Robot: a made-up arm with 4 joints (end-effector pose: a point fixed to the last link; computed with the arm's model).
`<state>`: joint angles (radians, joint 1 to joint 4).
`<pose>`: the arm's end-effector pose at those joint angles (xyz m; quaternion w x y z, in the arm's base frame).
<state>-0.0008 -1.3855 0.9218 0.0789</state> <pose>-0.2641 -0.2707 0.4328 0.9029 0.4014 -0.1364 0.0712</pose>
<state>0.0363 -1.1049 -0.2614 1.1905</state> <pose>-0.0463 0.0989 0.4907 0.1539 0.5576 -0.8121 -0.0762</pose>
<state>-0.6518 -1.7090 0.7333 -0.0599</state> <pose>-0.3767 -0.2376 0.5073 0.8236 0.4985 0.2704 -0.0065</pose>
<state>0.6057 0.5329 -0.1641 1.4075</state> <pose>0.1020 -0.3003 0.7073 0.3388 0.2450 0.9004 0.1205</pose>
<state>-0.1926 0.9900 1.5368 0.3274</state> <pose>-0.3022 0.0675 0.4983 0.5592 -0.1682 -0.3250 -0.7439</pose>
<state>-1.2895 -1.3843 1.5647 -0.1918</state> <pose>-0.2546 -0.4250 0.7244 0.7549 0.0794 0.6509 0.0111</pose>
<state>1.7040 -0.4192 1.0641 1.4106</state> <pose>0.0571 -0.2063 0.5734 0.1856 -0.0204 0.9705 -0.1525</pose>
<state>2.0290 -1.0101 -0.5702 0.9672</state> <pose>-0.1940 0.1397 0.8579 0.6197 -0.4411 0.4922 -0.4231</pose>
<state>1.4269 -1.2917 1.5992 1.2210</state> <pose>-0.1170 -0.4228 0.5576 0.3255 -0.0185 -0.7973 0.5079</pose>
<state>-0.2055 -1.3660 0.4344 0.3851</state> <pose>-0.2773 -0.1009 0.4023 0.7443 0.6069 -0.2782 -0.0189</pose>
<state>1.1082 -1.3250 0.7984 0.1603</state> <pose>-0.0020 -0.2251 0.4738 0.6241 0.3615 -0.6330 0.2813</pose>
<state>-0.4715 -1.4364 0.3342 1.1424</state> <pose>-0.3153 -0.0592 0.4294 0.5774 0.6365 -0.5088 -0.0515</pose>
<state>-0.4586 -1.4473 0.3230 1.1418</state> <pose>-0.3128 -0.0556 0.4288 0.5700 0.6414 -0.5110 -0.0503</pose>
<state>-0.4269 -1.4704 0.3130 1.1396</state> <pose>-0.3080 -0.0529 0.4266 0.5577 0.6510 -0.5132 -0.0419</pose>
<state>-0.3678 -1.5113 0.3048 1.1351</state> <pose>-0.2996 -0.0516 0.4225 0.5383 0.6668 -0.5149 -0.0223</pose>
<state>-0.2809 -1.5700 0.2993 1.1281</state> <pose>-0.2875 -0.0523 0.4164 0.5126 0.6872 -0.5147 0.0101</pose>
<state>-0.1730 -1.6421 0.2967 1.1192</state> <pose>-0.2722 -0.0553 0.4092 0.4831 0.7086 -0.5115 0.0541</pose>
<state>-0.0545 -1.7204 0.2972 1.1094</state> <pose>-0.2545 -0.0605 0.4018 0.4531 0.7268 -0.5052 0.1061</pose>
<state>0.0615 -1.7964 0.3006 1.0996</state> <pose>-0.2358 -0.0675 0.3953 0.4264 0.7390 -0.4964 0.1603</pose>
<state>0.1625 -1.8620 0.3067 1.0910</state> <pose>-0.2183 -0.0753 0.3904 0.4056 0.7446 -0.4869 0.2098</pose>
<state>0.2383 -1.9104 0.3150 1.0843</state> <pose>-0.2039 -0.0826 0.3874 0.3920 0.7450 -0.4789 0.2489</pose>
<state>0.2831 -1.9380 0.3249 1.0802</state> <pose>-0.1944 -0.0886 0.3858 0.3857 0.7428 -0.4739 0.2737</pose>
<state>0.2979 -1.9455 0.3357 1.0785</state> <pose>-0.1901 -0.0930 0.3851 0.3859 0.7398 -0.4722 0.2842</pose>
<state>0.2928 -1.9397 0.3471 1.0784</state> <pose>-0.1896 -0.0963 0.3849 0.3903 0.7368 -0.4727 0.2852</pose>
